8 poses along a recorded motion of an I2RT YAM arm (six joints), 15 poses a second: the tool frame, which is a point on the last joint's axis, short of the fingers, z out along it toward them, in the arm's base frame.
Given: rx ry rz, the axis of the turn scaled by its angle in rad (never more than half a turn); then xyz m.
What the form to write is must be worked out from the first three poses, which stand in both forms.
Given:
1: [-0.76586, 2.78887, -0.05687, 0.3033, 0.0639, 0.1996]
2: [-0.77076, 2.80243, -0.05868, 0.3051, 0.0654, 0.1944]
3: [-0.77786, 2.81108, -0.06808, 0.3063, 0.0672, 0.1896]
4: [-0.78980, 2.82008, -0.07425, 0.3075, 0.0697, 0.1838]
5: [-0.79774, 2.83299, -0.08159, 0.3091, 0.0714, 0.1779]
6: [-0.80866, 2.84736, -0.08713, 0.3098, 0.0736, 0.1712]
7: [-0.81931, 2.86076, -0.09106, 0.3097, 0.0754, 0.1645]
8: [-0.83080, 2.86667, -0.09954, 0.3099, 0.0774, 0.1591]
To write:
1: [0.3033, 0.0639, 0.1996, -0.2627, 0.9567, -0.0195, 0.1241]
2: [0.3051, 0.0654, 0.1944, -0.2633, 0.9574, -0.0200, 0.1170]
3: [0.3063, 0.0672, 0.1896, -0.2649, 0.9575, -0.0232, 0.1118]
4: [0.3075, 0.0697, 0.1838, -0.2681, 0.9572, -0.0252, 0.1058]
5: [0.3091, 0.0714, 0.1779, -0.2696, 0.9575, -0.0276, 0.0985]
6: [0.3098, 0.0736, 0.1712, -0.2720, 0.9576, -0.0293, 0.0901]
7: [0.3097, 0.0754, 0.1645, -0.2743, 0.9577, -0.0305, 0.0821]
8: [0.3099, 0.0774, 0.1591, -0.2774, 0.9571, -0.0332, 0.0776]
